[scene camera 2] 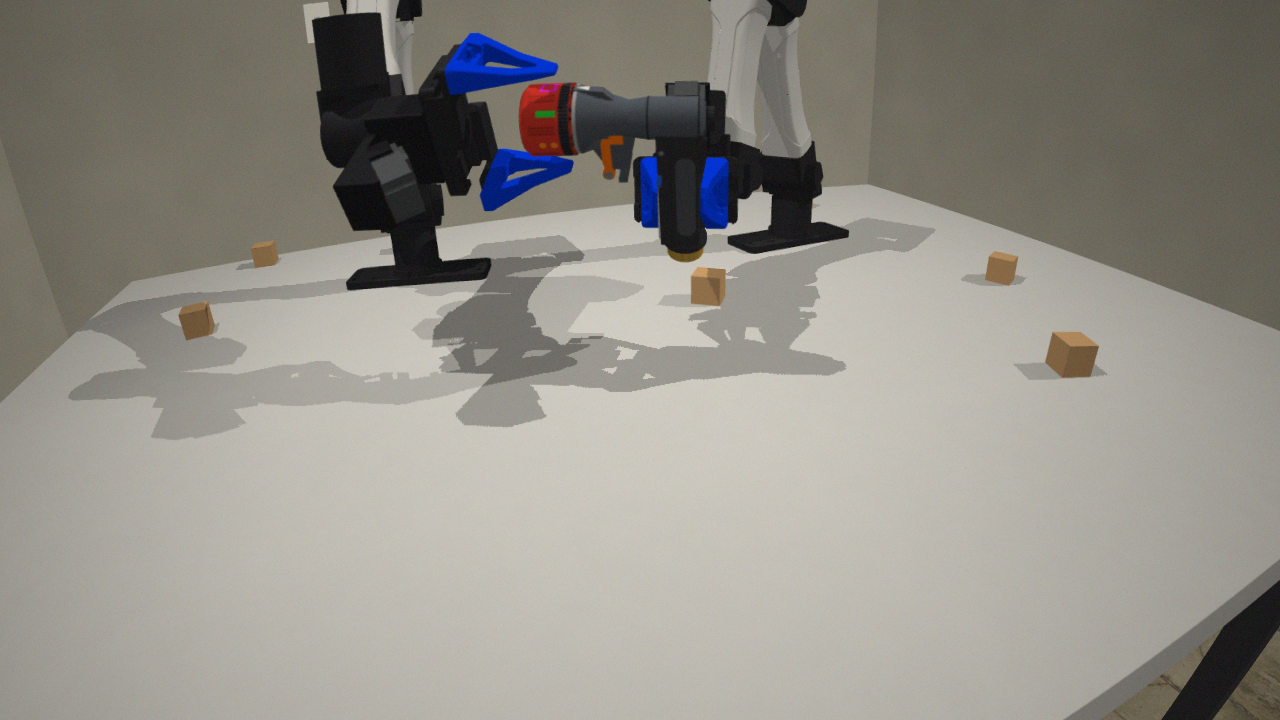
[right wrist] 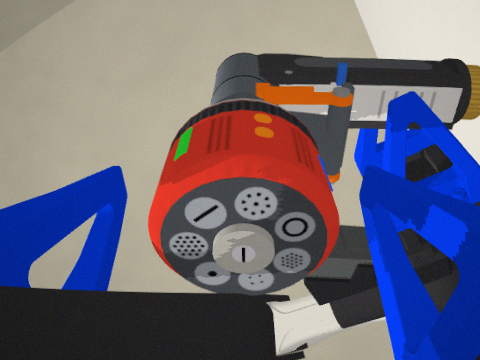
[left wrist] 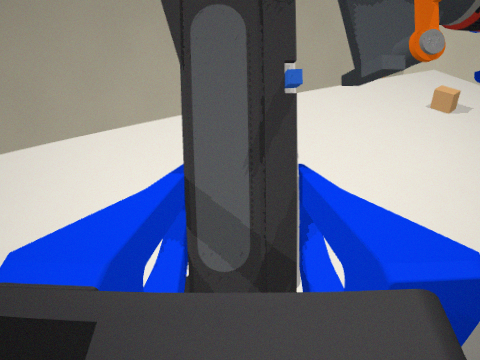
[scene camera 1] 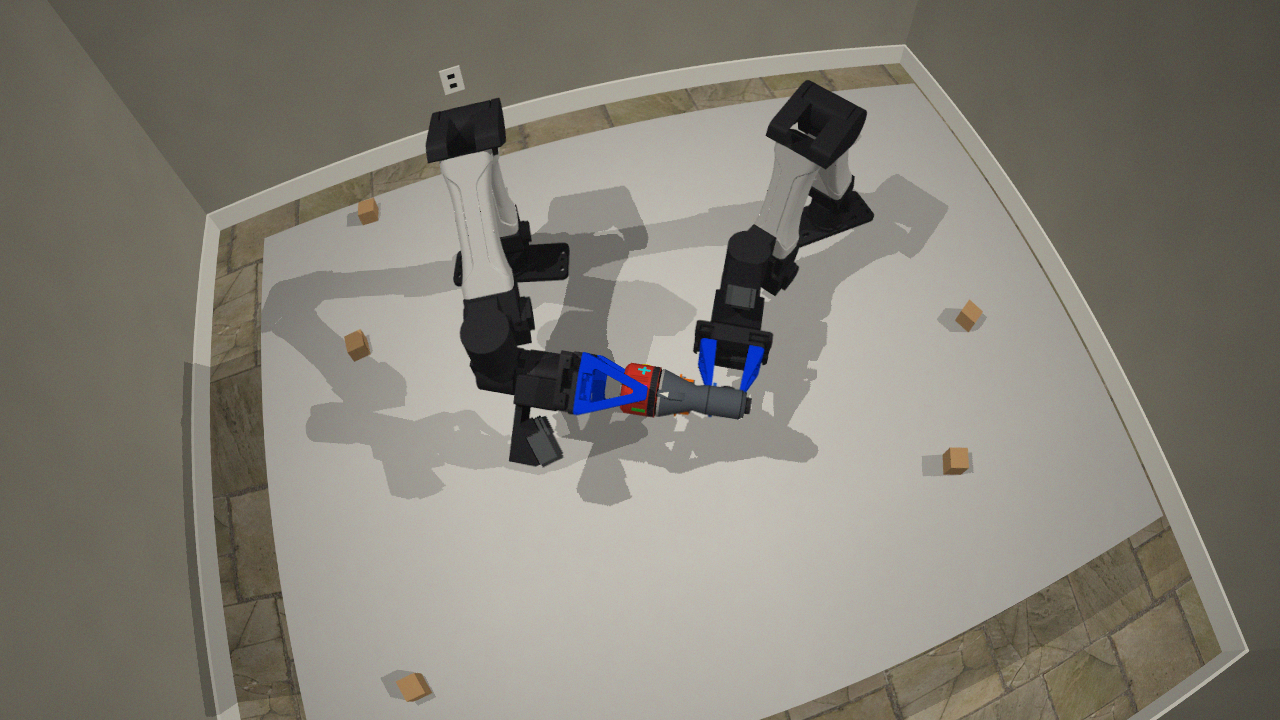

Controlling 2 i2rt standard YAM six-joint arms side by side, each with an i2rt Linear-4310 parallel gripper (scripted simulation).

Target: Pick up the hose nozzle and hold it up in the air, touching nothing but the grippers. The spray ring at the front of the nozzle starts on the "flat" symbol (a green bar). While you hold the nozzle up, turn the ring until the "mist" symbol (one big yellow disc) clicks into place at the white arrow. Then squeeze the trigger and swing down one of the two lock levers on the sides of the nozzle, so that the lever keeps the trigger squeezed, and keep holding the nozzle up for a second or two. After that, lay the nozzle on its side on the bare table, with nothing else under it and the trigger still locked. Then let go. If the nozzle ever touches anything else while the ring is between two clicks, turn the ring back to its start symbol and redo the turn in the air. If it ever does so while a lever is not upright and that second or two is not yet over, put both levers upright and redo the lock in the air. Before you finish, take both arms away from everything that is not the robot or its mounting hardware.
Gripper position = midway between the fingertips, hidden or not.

Note:
I see my left gripper [scene camera 2: 678, 205], my right gripper [scene camera 2: 565, 120], a hose nozzle [scene camera 2: 679, 124], a cube [scene camera 2: 707, 284], a cube [scene camera 2: 1070, 354] and a cube [scene camera 2: 196, 320].
The hose nozzle is seen too in the right wrist view [right wrist: 236, 78], in the left wrist view [left wrist: 239, 126] and in scene camera 1 [scene camera 1: 675, 395]. My left gripper is seen too in the right wrist view [right wrist: 388, 82], in the left wrist view [left wrist: 243, 178] and in scene camera 1 [scene camera 1: 722, 405]. My right gripper also shows in the right wrist view [right wrist: 243, 180] and in scene camera 1 [scene camera 1: 650, 392].

